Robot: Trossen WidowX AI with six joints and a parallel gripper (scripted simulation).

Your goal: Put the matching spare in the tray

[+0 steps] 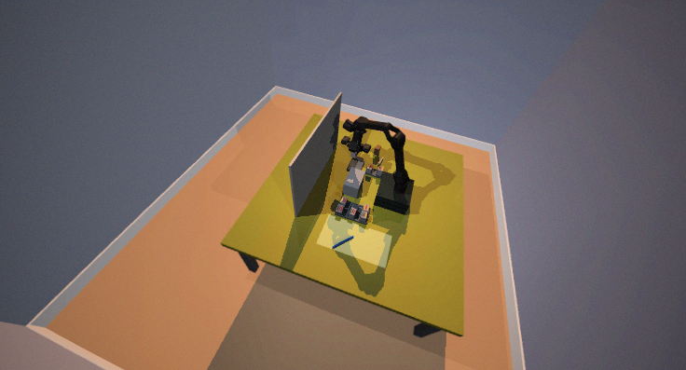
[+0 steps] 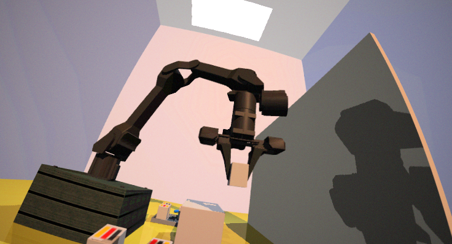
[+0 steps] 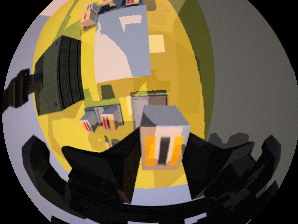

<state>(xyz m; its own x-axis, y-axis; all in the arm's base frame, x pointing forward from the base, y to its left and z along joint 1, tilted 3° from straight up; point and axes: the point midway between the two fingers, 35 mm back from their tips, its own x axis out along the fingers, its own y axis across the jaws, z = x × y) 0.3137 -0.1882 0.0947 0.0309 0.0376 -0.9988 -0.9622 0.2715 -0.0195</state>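
My gripper tip is 17 cm above the grey tray, 6 cm to the left of it and 3 cm past it. Round my gripper tip: spare (36 cm to the left, 13 cm below, 5 cm behind); mounted unit (15 cm to the left, 12 cm below, 3 cm behind); grey upright panel (22 cm ahead, 9 cm to the left, 5 cm above).
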